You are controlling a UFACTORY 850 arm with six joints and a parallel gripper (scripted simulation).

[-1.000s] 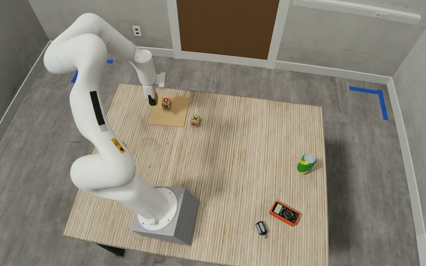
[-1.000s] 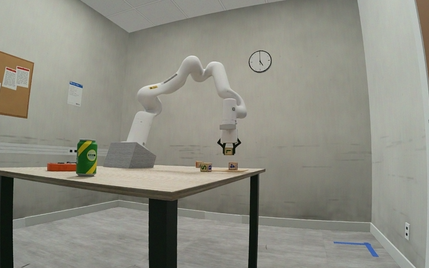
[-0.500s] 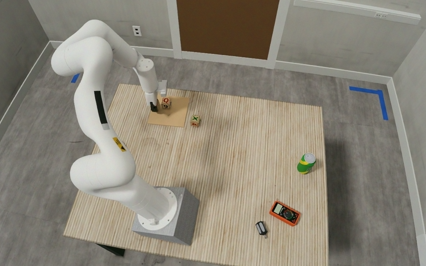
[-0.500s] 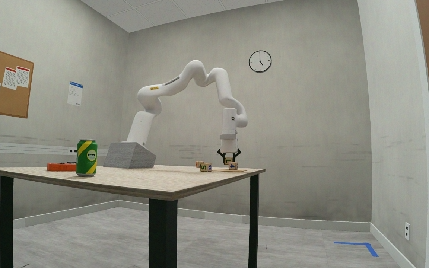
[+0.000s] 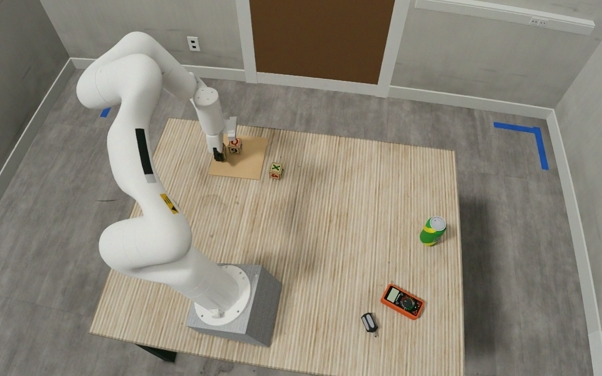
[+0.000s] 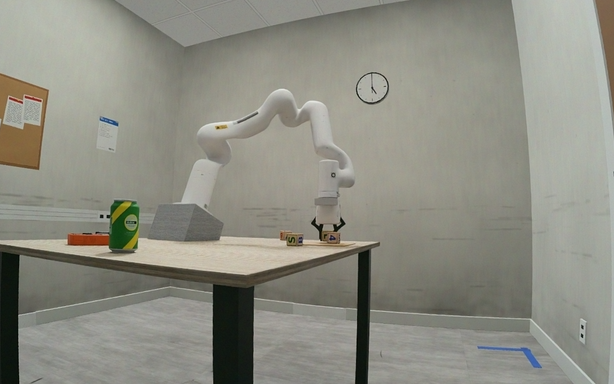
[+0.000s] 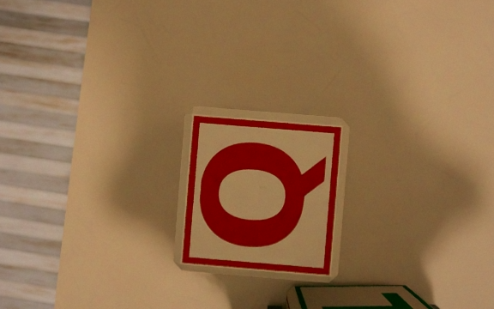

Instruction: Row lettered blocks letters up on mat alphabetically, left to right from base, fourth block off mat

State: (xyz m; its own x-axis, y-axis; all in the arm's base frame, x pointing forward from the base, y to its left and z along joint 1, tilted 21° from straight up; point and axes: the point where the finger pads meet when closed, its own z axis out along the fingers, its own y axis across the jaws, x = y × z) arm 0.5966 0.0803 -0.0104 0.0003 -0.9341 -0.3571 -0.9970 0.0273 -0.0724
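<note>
My hand is right at the G block. From my hand the other things lie so: tan mat 70 mm to the right, 30 mm below; Q block 60 mm to the right, 30 mm ahead; X block 220 mm to the right, 90 mm behind, 10 mm below.
</note>
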